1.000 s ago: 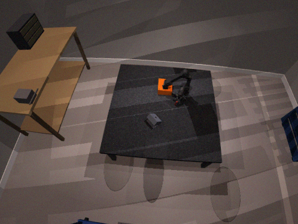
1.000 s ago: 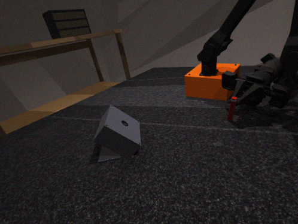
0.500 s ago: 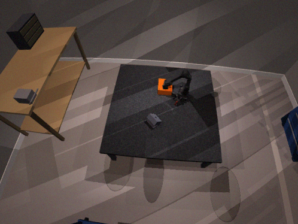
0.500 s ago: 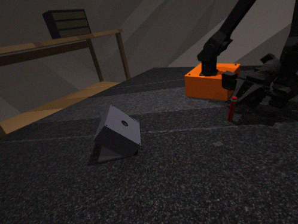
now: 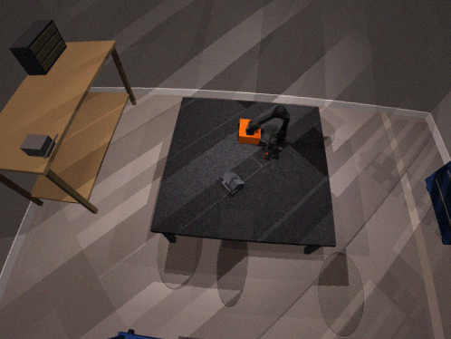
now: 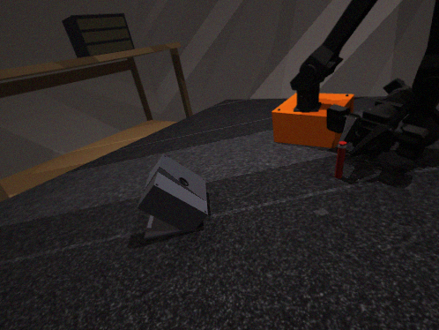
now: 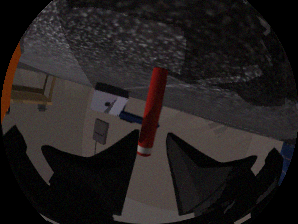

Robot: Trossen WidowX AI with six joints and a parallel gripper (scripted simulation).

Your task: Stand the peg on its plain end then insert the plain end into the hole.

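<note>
The peg lies right at my gripper tip. Round my gripper tip: grey sloped panel 190 mm ahead, 280 mm to the right, 10 mm below.
</note>
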